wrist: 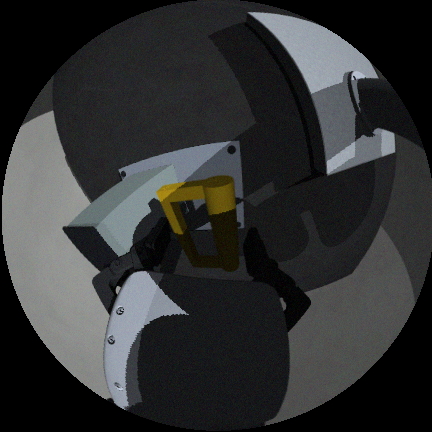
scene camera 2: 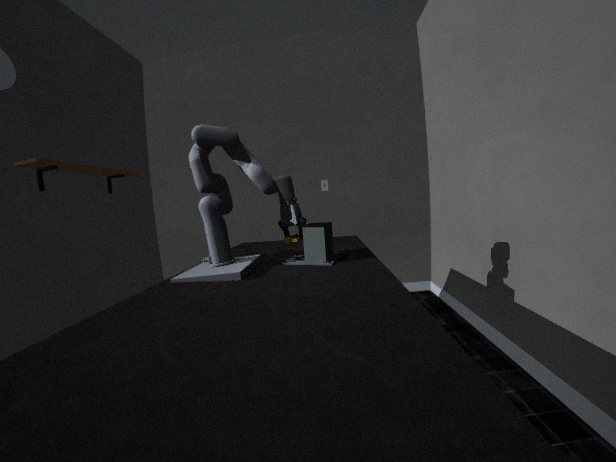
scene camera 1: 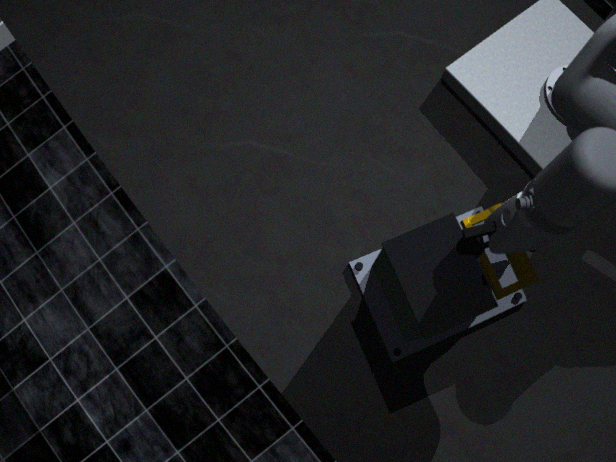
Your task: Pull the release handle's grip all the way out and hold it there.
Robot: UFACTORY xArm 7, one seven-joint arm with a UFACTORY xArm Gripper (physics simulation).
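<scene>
The release handle's yellow grip (scene camera 1: 526,272) (scene camera 2: 291,240) (wrist: 223,225) is a rectangular loop with a thick round outer bar. It stands beside a grey-green housing block (scene camera 1: 420,270) (scene camera 2: 315,244) (wrist: 145,197), above a bolted pale baseplate (scene camera 1: 367,261) (wrist: 200,159). My gripper (scene camera 2: 294,235) (wrist: 207,232) is open and empty. In the wrist view the outer bar shows between the two spread fingers, nearer the right one; the left finger is on the housing side. Neither finger is seen pressing on the bar. The arm hides part of the grip in the first scene view, and shadow darkens its lower half.
The arm's white base slab (scene camera 1: 510,65) (scene camera 2: 215,272) (wrist: 305,50) lies on the same dark table (scene camera 1: 240,200) (scene camera 2: 250,350), near the baseplate. A tiled floor (scene camera 1: 100,300) runs past the table's edge. A wooden shelf (scene camera 2: 75,167) is on the left wall.
</scene>
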